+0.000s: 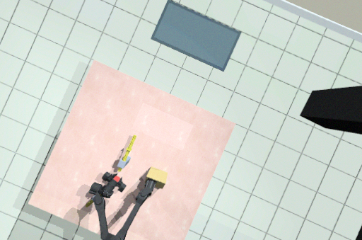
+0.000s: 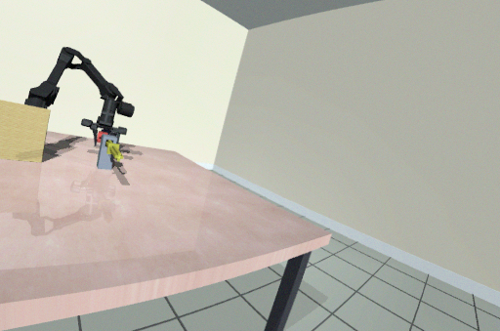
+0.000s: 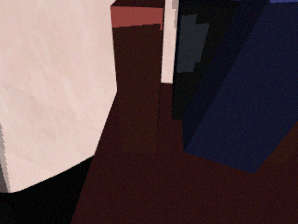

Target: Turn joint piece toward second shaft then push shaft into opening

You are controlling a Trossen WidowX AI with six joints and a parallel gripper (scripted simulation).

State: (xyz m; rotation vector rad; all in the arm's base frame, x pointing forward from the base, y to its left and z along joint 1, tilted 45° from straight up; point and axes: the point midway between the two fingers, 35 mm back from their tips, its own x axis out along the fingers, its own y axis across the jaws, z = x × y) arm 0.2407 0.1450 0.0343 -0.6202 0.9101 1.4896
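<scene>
My gripper tip is now 40 mm below the red joint piece and 30 mm to the right of it.
</scene>
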